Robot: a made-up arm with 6 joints. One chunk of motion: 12 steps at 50 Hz.
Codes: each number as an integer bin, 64 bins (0 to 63) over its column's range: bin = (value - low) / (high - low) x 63, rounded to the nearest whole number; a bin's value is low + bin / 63 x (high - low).
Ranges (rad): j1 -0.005..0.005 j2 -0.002..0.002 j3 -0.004..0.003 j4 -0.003..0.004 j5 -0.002..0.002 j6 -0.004..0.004
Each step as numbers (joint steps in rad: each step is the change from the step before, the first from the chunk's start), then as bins.
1 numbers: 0.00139 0.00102 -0.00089 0.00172 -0.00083 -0.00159
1 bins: 40 48 28 42 18 19
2 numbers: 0.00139 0.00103 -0.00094 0.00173 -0.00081 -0.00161
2 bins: 40 48 28 43 19 19
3 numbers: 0.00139 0.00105 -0.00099 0.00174 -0.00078 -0.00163
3 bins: 40 48 27 43 19 19
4 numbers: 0.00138 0.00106 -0.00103 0.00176 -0.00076 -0.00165
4 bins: 40 48 27 43 20 19
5 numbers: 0.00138 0.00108 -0.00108 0.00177 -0.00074 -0.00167
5 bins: 40 49 26 43 20 18
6 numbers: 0.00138 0.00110 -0.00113 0.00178 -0.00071 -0.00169
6 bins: 40 49 26 43 20 18
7 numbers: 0.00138 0.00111 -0.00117 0.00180 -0.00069 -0.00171
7 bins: 40 49 25 43 21 18
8 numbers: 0.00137 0.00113 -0.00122 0.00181 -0.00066 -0.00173
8 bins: 40 49 25 43 21 18
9 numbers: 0.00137 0.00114 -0.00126 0.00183 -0.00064 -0.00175
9 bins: 40 49 25 43 21 18
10 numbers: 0.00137 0.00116 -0.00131 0.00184 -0.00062 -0.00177
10 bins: 40 50 24 44 22 18
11 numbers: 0.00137 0.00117 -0.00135 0.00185 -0.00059 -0.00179
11 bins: 40 50 24 44 22 17
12 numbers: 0.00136 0.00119 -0.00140 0.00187 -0.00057 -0.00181
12 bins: 40 50 23 44 23 17
